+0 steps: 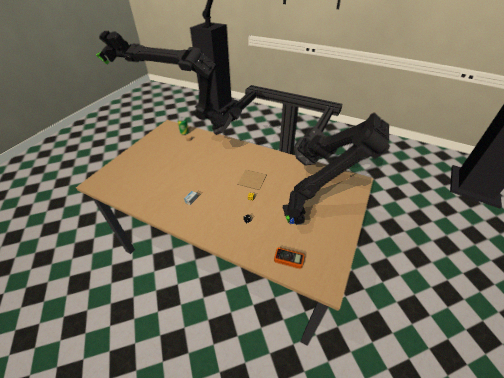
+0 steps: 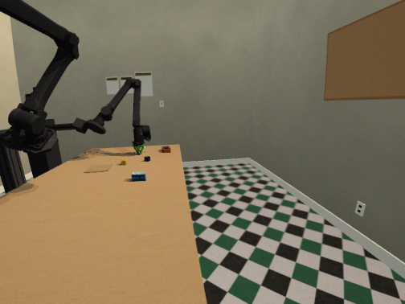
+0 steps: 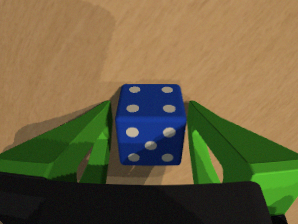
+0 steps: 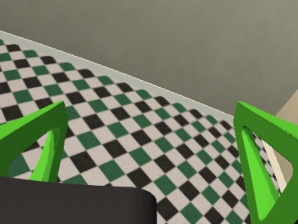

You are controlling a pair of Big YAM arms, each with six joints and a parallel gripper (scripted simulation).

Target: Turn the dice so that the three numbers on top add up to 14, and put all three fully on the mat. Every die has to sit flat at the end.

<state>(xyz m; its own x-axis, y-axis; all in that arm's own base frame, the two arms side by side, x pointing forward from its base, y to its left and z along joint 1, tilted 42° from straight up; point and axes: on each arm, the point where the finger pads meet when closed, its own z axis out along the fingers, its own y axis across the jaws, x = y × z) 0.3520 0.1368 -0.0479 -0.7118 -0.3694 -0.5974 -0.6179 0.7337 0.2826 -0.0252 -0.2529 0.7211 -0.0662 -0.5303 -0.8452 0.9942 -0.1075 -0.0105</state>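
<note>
The blue die is right at my left hand. The rest, counted from my left hand: black die (11 cm ahead, 20 cm to the right); tan mat (17 cm behind, 34 cm to the right, 1 cm below); yellow die (3 cm behind, 27 cm to the right).
</note>
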